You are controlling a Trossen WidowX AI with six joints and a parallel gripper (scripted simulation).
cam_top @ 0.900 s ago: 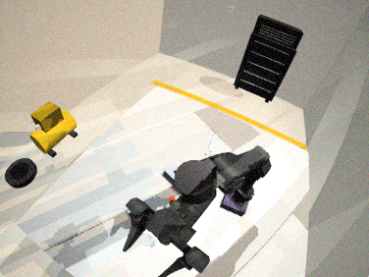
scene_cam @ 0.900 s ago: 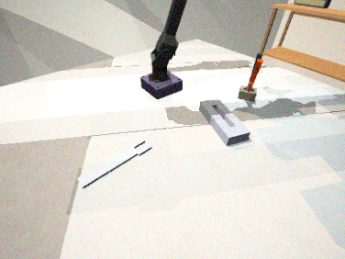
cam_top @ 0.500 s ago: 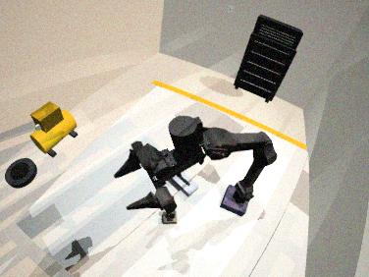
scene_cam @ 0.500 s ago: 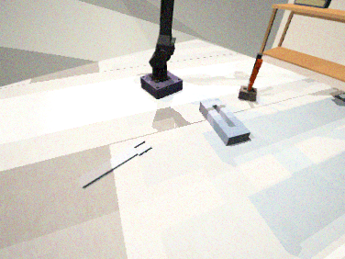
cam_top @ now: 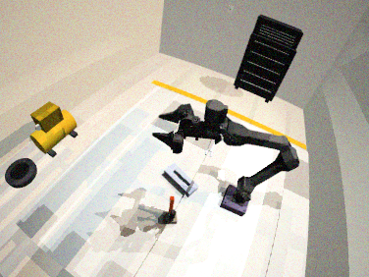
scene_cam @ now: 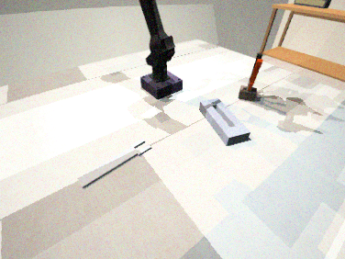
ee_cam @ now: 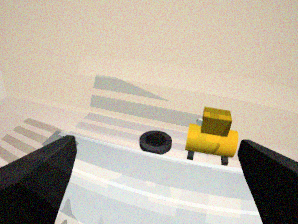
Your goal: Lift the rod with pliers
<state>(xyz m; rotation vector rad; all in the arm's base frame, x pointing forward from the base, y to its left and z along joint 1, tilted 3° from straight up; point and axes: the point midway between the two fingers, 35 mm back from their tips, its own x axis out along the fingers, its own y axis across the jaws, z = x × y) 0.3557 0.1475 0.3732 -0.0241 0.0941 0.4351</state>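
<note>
The box-shaped holster lies 39 cm below my gripper tip, 17 cm behind it and 11 cm to the left of it. Round my gripper tip: grey channel block 38 cm below, 10 cm behind, 9 cm to the right.
</note>
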